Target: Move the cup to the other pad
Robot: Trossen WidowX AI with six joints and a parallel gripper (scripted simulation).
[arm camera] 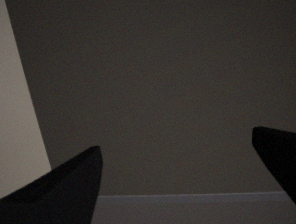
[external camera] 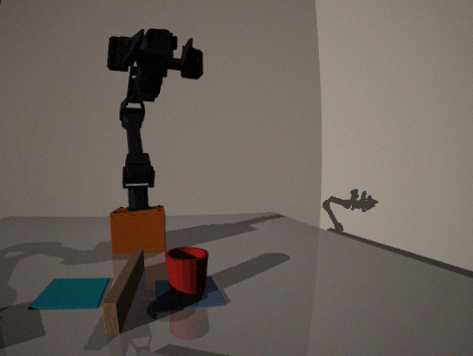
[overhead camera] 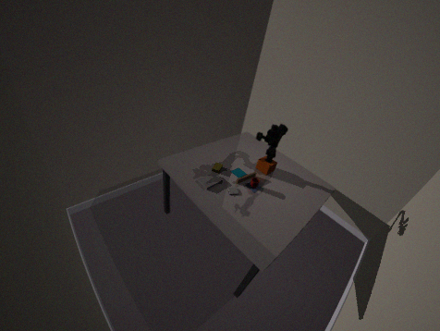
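The red cup lies 10 mm behind my gripper tip, 40 mm to the left of it and 400 mm below it. From my gripper tip the other things lie so: blue marble: 10 mm behind, 50 mm to the left, 420 mm below; blue pad: 10 mm behind, 40 mm to the left, 450 mm below; wooden bar: 40 mm behind, 60 mm to the right, 430 mm below.
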